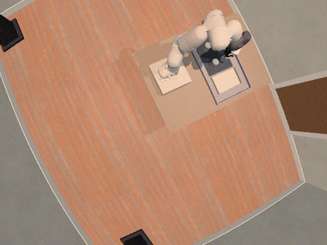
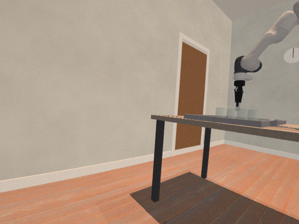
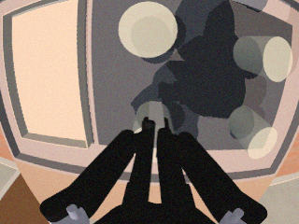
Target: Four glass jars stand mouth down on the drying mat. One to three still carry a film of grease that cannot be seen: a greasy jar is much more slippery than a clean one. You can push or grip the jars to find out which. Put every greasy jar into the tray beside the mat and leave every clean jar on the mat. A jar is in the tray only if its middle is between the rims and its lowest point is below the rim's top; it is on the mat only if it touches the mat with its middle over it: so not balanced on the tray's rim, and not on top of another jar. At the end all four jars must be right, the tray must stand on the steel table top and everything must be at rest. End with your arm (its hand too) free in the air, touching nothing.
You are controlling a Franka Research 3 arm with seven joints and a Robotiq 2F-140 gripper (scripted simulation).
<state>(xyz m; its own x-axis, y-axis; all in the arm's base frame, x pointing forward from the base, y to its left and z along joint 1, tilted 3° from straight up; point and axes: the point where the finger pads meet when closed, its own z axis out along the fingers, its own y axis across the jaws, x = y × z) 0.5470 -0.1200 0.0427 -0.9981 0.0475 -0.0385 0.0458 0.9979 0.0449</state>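
My gripper is now 110 mm above the grey drying mat, 90 mm to the right of it and 30 mm past it. The rest, counted from my hand: tray (230 mm to the right, 100 mm below, 50 mm behind).
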